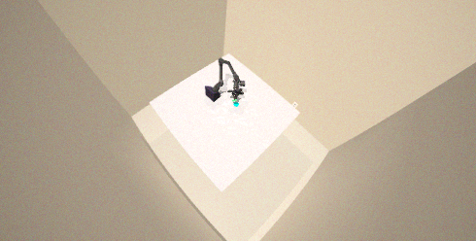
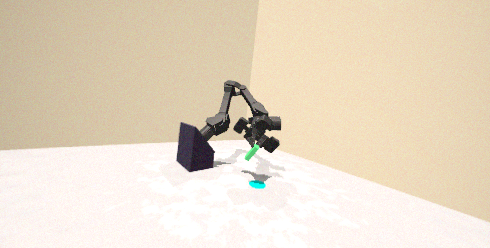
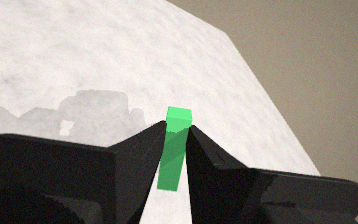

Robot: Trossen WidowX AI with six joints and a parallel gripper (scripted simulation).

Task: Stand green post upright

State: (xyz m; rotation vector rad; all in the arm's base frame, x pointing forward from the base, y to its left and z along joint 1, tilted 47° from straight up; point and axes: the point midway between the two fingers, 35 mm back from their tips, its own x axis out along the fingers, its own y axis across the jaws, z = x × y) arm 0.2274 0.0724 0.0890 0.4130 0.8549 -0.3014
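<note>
Right now the cyan circle is 13 cm below my gripper tip and 3 cm to the left of it. The rest, counted from my gripper tip: green post 2 cm below, 1 cm behind.
</note>
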